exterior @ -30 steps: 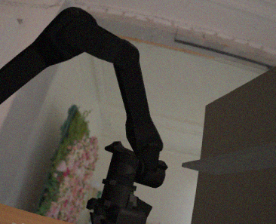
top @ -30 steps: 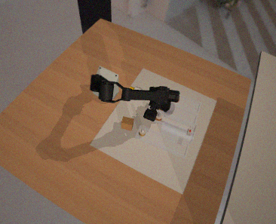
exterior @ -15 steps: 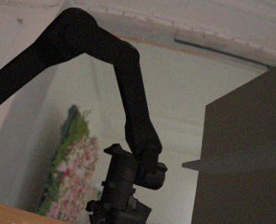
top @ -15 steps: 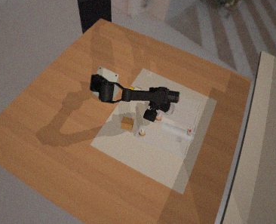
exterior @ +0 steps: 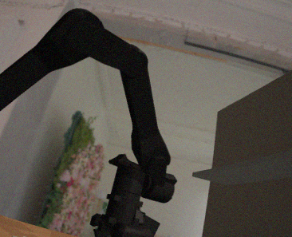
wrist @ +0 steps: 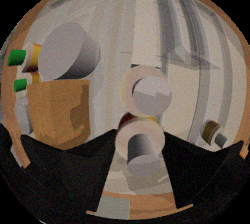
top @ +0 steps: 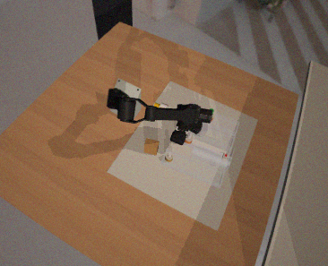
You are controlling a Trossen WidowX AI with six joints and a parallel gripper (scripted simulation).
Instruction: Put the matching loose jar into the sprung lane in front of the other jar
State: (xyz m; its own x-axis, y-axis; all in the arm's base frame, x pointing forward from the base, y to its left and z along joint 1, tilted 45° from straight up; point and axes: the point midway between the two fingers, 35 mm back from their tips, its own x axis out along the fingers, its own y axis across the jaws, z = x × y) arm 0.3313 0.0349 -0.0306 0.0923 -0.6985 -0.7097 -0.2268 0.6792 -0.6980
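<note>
My gripper tip is now 8 cm to the right of the brown box and 1 cm past it. Also, from my gripper tip: clear lane rack 15 cm ahead, 2 cm below, 1 cm to the left; then pale pusher part 15 cm ahead, 1 cm above.
</note>
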